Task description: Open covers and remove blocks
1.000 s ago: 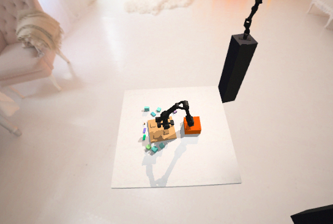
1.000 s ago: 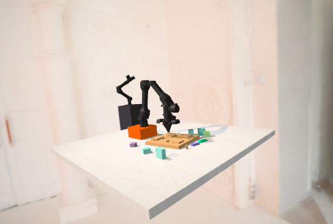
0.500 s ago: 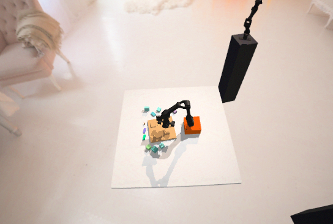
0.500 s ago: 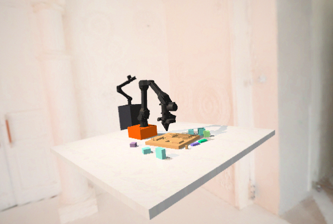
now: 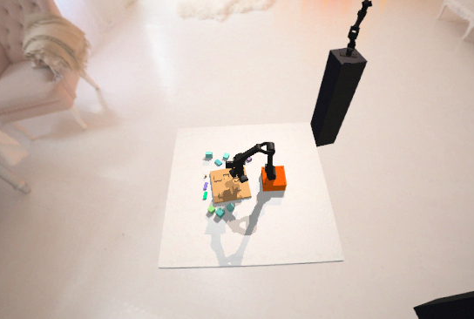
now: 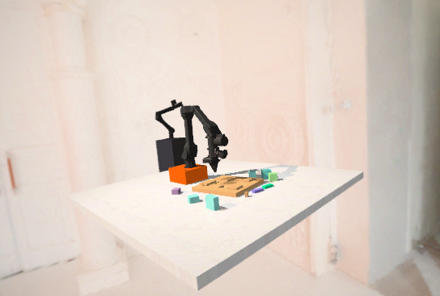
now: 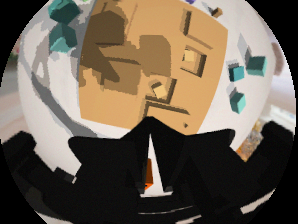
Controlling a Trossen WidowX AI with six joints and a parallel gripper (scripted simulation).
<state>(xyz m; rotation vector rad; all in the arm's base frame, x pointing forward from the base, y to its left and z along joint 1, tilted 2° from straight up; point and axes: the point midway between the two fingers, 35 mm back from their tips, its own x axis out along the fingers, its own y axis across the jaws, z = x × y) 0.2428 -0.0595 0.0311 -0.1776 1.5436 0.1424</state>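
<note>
Now: the tan puzzle board 9 cm ahead of my gripper tip and 6 cm below it. From my gripper tip the other things lie so: purple bar: 29 cm ahead, 3 cm to the right, 7 cm below; then green bar: 30 cm ahead, 5 cm to the left, 7 cm below; then purple block: 12 cm behind, 21 cm to the right, 6 cm below.
</note>
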